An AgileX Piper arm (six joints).
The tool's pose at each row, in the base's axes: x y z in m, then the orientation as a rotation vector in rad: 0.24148 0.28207 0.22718 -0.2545 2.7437 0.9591; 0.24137 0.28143 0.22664 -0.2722 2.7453 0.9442; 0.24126 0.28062 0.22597 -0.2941 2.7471 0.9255; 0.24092 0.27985 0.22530 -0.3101 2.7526 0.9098; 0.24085 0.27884 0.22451 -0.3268 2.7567 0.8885; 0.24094 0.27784 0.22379 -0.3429 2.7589 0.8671; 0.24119 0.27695 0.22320 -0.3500 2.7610 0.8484
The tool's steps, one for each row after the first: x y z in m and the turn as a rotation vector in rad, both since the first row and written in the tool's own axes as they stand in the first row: 0.00031 -0.00079 -0.00001 0.0086 0.0034 -0.0128; 0.00066 -0.00178 -0.00003 0.0195 0.0077 -0.0288; 0.00123 -0.00269 -0.00005 0.0293 0.0142 -0.0393; 0.00160 -0.00392 -0.00010 0.0426 0.0187 -0.0516; 0.00179 -0.00514 -0.00016 0.0558 0.0216 -0.0641; 0.00179 -0.00624 -0.00024 0.0679 0.0222 -0.0708
